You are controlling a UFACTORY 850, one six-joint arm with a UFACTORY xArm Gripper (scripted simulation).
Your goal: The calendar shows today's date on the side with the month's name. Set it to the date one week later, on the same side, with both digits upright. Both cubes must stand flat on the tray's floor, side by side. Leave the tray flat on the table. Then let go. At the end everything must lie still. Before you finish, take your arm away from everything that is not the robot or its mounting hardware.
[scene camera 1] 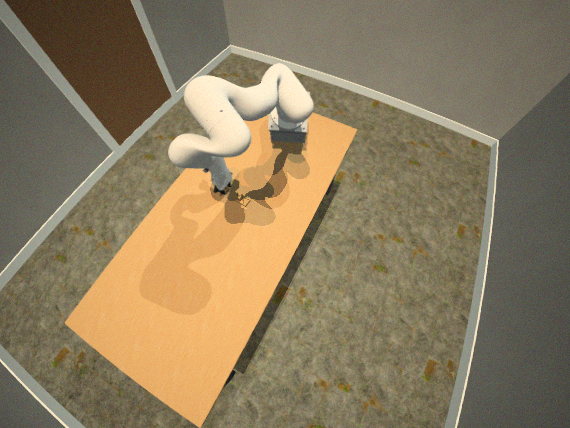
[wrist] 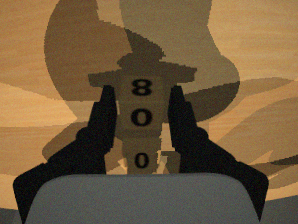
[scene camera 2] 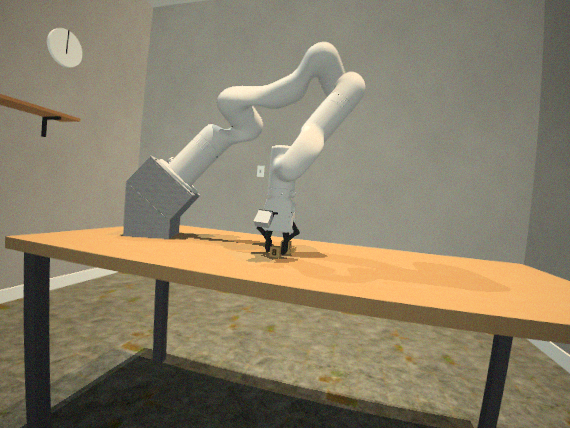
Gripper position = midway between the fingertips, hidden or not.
Observation:
I see my gripper [scene camera 2: 275, 253].
My gripper is seen too in the wrist view [wrist: 142, 98].

